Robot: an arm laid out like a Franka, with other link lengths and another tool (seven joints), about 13 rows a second.
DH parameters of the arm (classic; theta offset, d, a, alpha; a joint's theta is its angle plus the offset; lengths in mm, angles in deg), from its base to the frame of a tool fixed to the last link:
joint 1: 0 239.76 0 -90
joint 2: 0 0 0 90
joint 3: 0 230.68 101.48 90
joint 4: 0 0 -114.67 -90
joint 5: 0 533.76 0 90
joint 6: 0 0 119.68 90
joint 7: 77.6 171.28 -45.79 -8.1
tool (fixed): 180 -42.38 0 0
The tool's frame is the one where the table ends.
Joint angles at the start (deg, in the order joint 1, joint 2, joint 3, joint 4, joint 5, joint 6, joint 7):
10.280 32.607 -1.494 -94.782 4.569 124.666 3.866
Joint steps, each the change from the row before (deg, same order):
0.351 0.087 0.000 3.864 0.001 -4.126 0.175
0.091 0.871 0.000 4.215 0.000 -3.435 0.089
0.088 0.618 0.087 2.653 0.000 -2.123 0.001
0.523 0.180 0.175 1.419 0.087 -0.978 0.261
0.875 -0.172 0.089 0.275 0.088 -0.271 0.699
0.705 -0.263 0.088 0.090 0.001 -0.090 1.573
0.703 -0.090 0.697 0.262 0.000 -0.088 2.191
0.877 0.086 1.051 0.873 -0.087 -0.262 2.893
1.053 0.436 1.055 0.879 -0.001 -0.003 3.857
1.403 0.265 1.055 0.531 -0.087 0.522 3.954
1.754 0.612 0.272 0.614 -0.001 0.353 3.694
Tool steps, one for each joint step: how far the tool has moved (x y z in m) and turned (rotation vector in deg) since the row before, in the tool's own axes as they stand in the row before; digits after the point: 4 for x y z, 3 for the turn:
0.0070 0.0079 -0.0338 0.354 0.135 -0.453
0.0029 0.0075 -0.0285 0.090 0.082 -0.261
0.0036 0.0039 -0.0170 0.091 0.066 -0.328
0.0110 0.0027 -0.0114 -0.236 0.079 -0.482
0.0147 0.0014 -0.0046 -0.126 0.048 -0.254
0.0119 0.0016 -0.0043 -0.212 0.114 0.763
0.0201 0.0023 -0.0034 -0.186 0.451 0.816
0.0278 0.0029 -0.0071 -0.388 0.595 0.962
0.0302 0.0027 -0.0021 -0.251 0.825 1.796
0.0352 0.0000 -0.0008 -0.523 0.769 1.540
0.0294 -0.0012 0.0045 -0.128 0.432 1.699

